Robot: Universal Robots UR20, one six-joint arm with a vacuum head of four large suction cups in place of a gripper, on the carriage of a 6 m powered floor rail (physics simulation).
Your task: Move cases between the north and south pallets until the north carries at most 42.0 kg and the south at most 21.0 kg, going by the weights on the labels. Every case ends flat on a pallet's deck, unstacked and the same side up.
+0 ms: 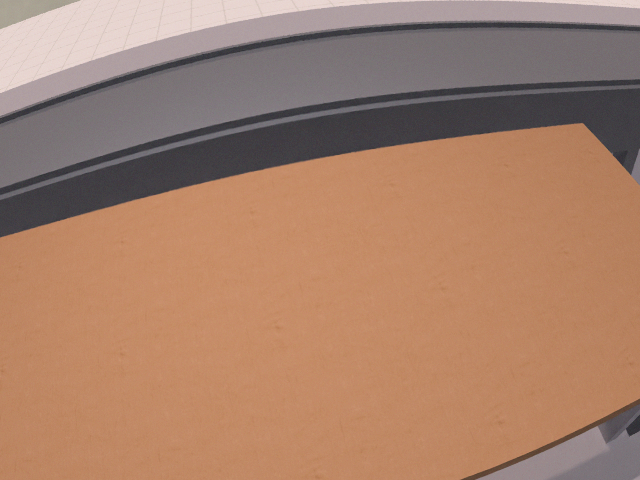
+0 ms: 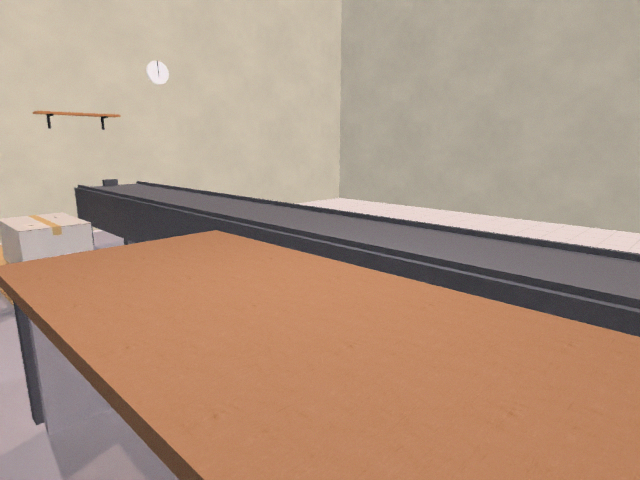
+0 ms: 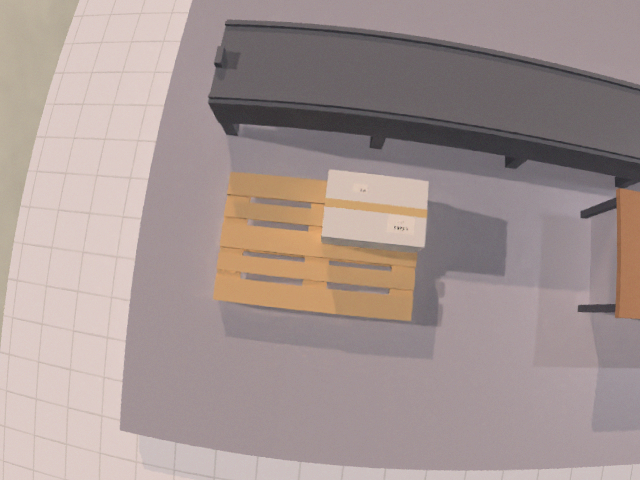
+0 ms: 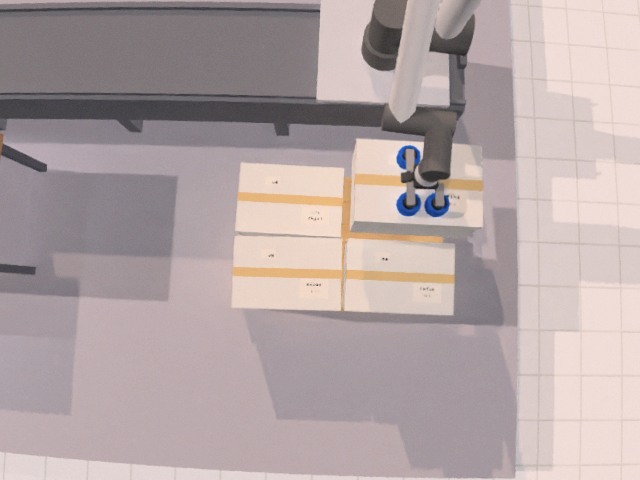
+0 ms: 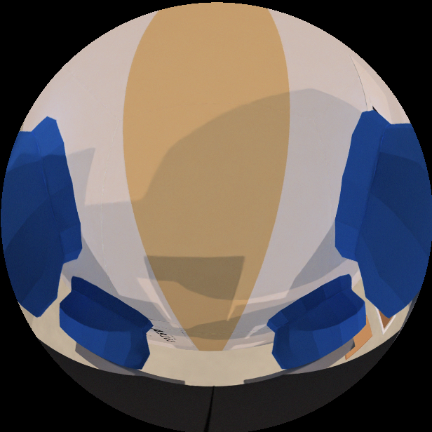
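Pixels of known places: arm's base, origin of the base link: (image 4: pixel 384 50).
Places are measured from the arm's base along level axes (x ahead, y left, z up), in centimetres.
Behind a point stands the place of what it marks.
My gripper (image 4: pixel 422 180) {x 79.5, y 13.7, z 26.7 cm} (image 5: pixel 212 225), the vacuum head with blue suction cups, is on the top of a white taped case (image 4: pixel 374 204) {x 90.5, y -7.0, z 29.4 cm} (image 5: pixel 210 100) and holds it level, raised above the far right part of the south pallet (image 4: pixel 403 237) {x 95.2, y 19.0, z -42.6 cm}. Three other cases lie flat on that pallet: one at far left (image 4: pixel 289 180) {x 69.5, y -48.4, z -17.4 cm}, one at near left (image 4: pixel 258 291) {x 130.3, y -61.6, z -13.6 cm} and one at near right (image 4: pixel 382 297) {x 131.0, y 3.2, z -12.8 cm}. One white case (image 3: pixel 377 227) {x 90.8, y -542.2, z -15.4 cm} (image 2: pixel 56 245) {x 81.2, y -515.0, z -26.8 cm} lies on the far right part of the north pallet (image 3: pixel 315 302) {x 134.4, y -571.5, z -42.7 cm}. The label weights are too small to read.
The grey rail (image 3: pixel 413 77) (image 4: pixel 155 56) (image 2: pixel 361 227) (image 1: pixel 310 77) runs behind both pallets. A brown table (image 1: pixel 310 310) {x 90.9, y -300.4, z -4.0 cm} (image 2: pixel 310 361) {x 102.5, y -278.2, z -4.0 cm} (image 3: pixel 628 258) {x 93.7, y -384.0, z -3.9 cm} stands between the pallets, in front of the rail. The robot's pale carriage (image 4: pixel 341 56) {x 4.9, y -22.7, z 0.0 cm} is at the rail's south end.
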